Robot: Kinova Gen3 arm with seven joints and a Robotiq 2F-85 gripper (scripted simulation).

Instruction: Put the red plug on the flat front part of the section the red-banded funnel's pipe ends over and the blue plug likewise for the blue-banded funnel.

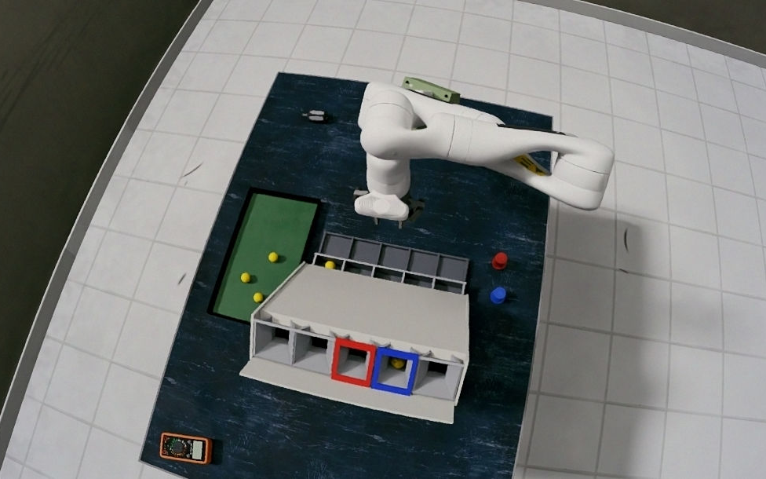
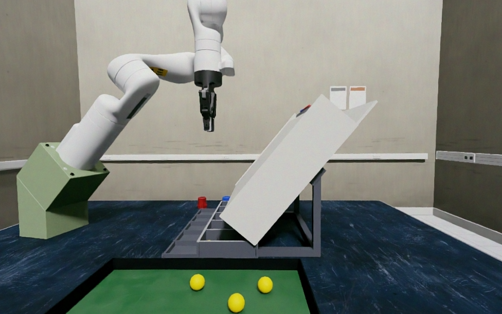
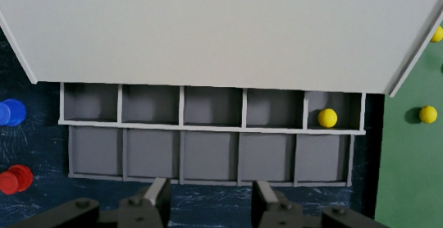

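Now: the green marble tray 1 cm behind my hand, 33 cm to the right of it and 29 cm below it. Round my hand: white sloped cover (15 cm ahead, 2 cm to the right, 9 cm below); multimeter (51 cm ahead, 46 cm to the right, 28 cm below); dark object (48 cm behind, 26 cm to the right, 28 cm below).
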